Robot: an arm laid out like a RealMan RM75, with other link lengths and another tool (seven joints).
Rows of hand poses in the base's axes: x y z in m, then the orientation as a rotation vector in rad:
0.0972, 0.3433, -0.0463, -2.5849, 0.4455, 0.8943
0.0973, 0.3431, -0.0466, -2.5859, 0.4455, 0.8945
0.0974, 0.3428, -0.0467, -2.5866, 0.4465, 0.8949
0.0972, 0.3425, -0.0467, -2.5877, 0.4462, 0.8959
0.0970, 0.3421, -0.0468, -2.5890, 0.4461, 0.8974
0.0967, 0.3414, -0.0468, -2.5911, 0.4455, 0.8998
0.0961, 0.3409, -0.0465, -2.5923, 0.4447, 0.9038
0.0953, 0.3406, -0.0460, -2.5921, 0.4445, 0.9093
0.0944, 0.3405, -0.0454, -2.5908, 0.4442, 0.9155
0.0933, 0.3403, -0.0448, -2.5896, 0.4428, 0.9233
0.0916, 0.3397, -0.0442, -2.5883, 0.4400, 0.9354
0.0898, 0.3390, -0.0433, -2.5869, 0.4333, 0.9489
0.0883, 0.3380, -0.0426, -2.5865, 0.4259, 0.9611
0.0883, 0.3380, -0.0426, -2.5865, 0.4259, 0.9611
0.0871, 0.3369, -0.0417, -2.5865, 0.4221, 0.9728
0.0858, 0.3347, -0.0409, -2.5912, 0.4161, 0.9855
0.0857, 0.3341, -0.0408, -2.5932, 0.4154, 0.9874
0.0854, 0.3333, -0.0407, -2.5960, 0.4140, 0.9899
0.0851, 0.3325, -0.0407, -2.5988, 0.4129, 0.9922
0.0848, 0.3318, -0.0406, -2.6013, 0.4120, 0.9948
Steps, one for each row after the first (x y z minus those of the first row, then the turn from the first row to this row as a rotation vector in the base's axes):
0.0001, -0.0002, -0.0003, -0.0009, 0.0000, 0.0004
0.0002, -0.0005, -0.0004, -0.0020, 0.0004, 0.0002
0.0000, -0.0008, -0.0004, -0.0030, 0.0010, 0.0010
-0.0002, -0.0012, -0.0005, -0.0043, 0.0019, 0.0019
-0.0005, -0.0019, -0.0005, -0.0063, 0.0032, 0.0035
-0.0011, -0.0024, -0.0002, -0.0077, 0.0058, 0.0053
-0.0019, -0.0027, 0.0003, -0.0083, 0.0096, 0.0066
-0.0028, -0.0028, 0.0009, -0.0080, 0.0140, 0.0077
-0.0039, -0.0030, 0.0015, -0.0077, 0.0193, 0.0098
-0.0056, -0.0036, 0.0021, -0.0075, 0.0274, 0.0137
-0.0074, -0.0043, 0.0030, -0.0061, 0.0358, 0.0203
-0.0089, -0.0053, 0.0037, -0.0052, 0.0432, 0.0273
-0.0089, -0.0053, 0.0037, -0.0052, 0.0432, 0.0273
-0.0101, -0.0064, 0.0046, -0.0059, 0.0507, 0.0323
-0.0114, -0.0086, 0.0054, -0.0102, 0.0581, 0.0405
-0.0115, -0.0092, 0.0055, -0.0120, 0.0591, 0.0421
-0.0118, -0.0100, 0.0056, -0.0145, 0.0603, 0.0445
-0.0121, -0.0108, 0.0056, -0.0170, 0.0614, 0.0467
-0.0124, -0.0115, 0.0057, -0.0193, 0.0628, 0.0487

